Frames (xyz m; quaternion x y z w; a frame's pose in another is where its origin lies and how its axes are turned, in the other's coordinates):
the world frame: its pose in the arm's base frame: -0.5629 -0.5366 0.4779 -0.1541 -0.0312 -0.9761 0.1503
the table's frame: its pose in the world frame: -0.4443 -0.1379 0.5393 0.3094 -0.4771 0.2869 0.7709
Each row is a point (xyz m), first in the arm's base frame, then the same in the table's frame.
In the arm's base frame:
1: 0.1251 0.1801 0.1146
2: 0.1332 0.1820 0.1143
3: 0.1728 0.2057 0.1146
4: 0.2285 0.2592 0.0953
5: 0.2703 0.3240 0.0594
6: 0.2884 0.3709 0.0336
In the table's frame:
1: -0.7934 0.0223 0.3190
2: -0.7942 0.0291 0.3237
3: -0.7989 0.0566 0.3605
4: -0.8279 0.0880 0.4276
5: -0.8745 0.1028 0.4972
6: -0.9076 0.1023 0.5430

